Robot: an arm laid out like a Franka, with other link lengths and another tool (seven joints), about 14 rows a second.
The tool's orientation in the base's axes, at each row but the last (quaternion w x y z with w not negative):
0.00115, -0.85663, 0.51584, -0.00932
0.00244, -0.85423, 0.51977, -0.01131
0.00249, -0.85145, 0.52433, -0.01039
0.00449, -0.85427, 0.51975, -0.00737
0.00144, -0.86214, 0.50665, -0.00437
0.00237, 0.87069, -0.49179, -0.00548
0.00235, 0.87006, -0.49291, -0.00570
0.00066, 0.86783, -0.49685, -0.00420
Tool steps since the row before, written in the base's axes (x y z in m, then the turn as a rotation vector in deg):
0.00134, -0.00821, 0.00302, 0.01, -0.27, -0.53
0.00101, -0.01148, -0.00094, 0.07, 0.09, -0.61
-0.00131, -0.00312, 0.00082, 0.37, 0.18, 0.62
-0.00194, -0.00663, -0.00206, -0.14, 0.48, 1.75
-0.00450, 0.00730, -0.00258, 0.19, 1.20, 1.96
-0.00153, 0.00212, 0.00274, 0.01, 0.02, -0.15
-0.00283, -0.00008, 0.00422, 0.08, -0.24, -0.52
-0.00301, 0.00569, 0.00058, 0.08, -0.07, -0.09
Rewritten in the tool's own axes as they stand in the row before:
0.00793, 0.00262, -0.00293, 0.24, 0.12, 0.53
0.01064, 0.00440, 0.00105, -0.06, -0.09, 0.61
0.00221, 0.00256, -0.00083, 0.02, -0.42, -0.61
0.00498, 0.00480, 0.00203, -0.48, -0.12, -1.75
-0.00858, 0.00040, 0.00253, -0.94, -0.76, -1.96
-0.00263, 0.00024, -0.00272, -0.01, -0.02, 0.15
-0.00142, 0.00251, -0.00419, 0.25, 0.05, 0.52
-0.00643, -0.00028, -0.00054, 0.10, -0.03, 0.09

